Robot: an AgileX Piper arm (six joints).
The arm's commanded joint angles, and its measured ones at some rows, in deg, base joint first. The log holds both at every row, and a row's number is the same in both.
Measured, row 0:
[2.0 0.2 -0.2 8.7 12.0 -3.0]
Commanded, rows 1 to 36:
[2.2 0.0 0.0 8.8 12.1 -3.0]
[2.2 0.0 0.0 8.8 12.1 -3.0]
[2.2 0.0 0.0 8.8 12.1 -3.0]
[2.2 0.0 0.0 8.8 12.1 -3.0]
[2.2 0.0 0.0 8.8 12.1 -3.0]
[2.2 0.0 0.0 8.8 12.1 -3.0]
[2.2 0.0 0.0 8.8 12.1 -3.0]
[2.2 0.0 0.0 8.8 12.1 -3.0]
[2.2 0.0 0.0 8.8 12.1 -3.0]
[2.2 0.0 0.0 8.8 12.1 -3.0]
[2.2 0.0 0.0 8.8 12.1 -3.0]
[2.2 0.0 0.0 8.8 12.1 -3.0]
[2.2 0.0 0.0 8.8 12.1 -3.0]
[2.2 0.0 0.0 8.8 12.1 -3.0]
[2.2 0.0 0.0 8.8 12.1 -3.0]
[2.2 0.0 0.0 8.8 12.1 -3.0]
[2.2 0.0 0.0 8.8 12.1 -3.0]
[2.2 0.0 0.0 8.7 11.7 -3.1]
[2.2 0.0 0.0 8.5 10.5 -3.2]
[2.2 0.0 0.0 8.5 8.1 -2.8]
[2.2 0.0 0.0 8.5 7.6 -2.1]
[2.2 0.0 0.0 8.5 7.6 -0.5]
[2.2 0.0 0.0 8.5 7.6 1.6]
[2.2 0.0 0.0 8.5 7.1 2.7]
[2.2 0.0 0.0 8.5 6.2 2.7]
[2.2 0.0 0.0 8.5 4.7 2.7]
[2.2 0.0 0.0 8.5 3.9 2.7]
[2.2 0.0 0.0 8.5 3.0 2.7]
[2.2 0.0 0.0 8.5 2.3 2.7]
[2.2 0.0 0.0 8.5 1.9 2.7]
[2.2 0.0 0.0 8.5 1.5 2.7]
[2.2 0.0 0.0 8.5 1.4 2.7]
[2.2 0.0 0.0 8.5 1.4 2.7]
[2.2 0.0 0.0 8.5 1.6 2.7]
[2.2 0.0 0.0 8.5 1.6 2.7]
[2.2 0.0 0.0 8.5 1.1 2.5]
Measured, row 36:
[2.0 0.2 -0.2 8.7 2.4 2.7]
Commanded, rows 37 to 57:
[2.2 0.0 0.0 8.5 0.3 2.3]
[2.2 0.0 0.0 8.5 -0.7 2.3]
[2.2 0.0 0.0 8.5 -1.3 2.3]
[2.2 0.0 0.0 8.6 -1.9 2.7]
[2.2 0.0 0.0 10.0 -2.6 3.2]
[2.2 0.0 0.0 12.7 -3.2 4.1]
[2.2 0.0 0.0 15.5 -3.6 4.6]
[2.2 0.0 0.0 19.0 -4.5 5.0]
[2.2 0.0 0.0 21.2 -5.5 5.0]
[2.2 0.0 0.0 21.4 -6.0 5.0]
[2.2 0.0 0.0 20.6 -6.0 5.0]
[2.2 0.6 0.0 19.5 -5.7 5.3]
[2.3 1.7 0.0 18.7 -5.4 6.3]
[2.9 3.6 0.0 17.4 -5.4 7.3]
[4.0 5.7 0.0 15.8 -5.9 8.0]
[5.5 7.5 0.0 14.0 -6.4 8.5]
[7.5 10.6 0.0 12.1 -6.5 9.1]
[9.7 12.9 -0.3 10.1 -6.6 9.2]
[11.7 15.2 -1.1 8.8 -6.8 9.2]
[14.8 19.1 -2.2 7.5 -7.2 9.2]
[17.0 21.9 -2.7 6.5 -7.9 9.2]
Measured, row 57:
[9.2 12.2 -0.6 11.9 -5.9 8.6]
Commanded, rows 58 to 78:
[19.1 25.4 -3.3 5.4 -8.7 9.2]
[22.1 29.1 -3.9 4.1 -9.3 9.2]
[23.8 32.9 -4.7 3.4 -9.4 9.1]
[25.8 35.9 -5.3 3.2 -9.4 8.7]
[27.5 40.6 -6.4 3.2 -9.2 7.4]
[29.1 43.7 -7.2 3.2 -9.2 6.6]
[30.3 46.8 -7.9 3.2 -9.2 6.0]
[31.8 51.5 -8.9 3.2 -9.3 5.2]
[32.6 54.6 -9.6 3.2 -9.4 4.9]
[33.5 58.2 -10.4 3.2 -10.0 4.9]
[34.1 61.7 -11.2 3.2 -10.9 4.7]
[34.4 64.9 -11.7 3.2 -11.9 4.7]
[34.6 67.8 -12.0 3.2 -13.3 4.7]
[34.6 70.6 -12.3 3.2 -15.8 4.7]
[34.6 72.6 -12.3 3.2 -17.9 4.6]
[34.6 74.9 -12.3 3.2 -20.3 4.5]
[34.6 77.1 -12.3 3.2 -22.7 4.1]
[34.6 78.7 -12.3 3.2 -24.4 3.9]
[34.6 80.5 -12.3 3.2 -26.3 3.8]
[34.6 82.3 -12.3 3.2 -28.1 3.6]
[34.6 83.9 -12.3 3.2 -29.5 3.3]
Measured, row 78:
[34.5 78.4 -11.8 4.0 -22.0 4.8]
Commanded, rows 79 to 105:
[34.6 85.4 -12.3 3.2 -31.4 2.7]
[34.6 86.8 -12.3 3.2 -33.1 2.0]
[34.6 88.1 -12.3 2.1 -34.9 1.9]
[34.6 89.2 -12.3 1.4 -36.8 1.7]
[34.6 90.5 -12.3 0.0 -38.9 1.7]
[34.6 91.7 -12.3 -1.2 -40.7 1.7]
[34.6 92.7 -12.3 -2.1 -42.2 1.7]
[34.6 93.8 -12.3 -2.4 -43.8 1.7]
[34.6 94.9 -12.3 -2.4 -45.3 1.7]
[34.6 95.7 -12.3 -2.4 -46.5 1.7]
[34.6 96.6 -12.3 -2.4 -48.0 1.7]
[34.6 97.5 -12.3 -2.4 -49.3 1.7]
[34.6 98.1 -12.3 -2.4 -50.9 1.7]
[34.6 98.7 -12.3 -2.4 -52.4 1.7]
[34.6 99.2 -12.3 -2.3 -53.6 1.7]
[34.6 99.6 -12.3 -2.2 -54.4 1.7]
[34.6 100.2 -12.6 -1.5 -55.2 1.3]
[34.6 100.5 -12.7 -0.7 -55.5 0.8]
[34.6 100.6 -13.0 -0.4 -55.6 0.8]
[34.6 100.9 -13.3 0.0 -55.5 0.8]
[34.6 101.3 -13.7 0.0 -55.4 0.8]
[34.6 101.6 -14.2 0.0 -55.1 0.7]
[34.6 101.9 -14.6 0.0 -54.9 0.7]
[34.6 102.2 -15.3 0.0 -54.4 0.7]
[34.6 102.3 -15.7 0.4 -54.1 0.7]
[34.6 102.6 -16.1 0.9 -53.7 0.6]
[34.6 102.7 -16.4 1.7 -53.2 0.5]
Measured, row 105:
[34.5 102.0 -15.0 0.0 -54.1 1.3]
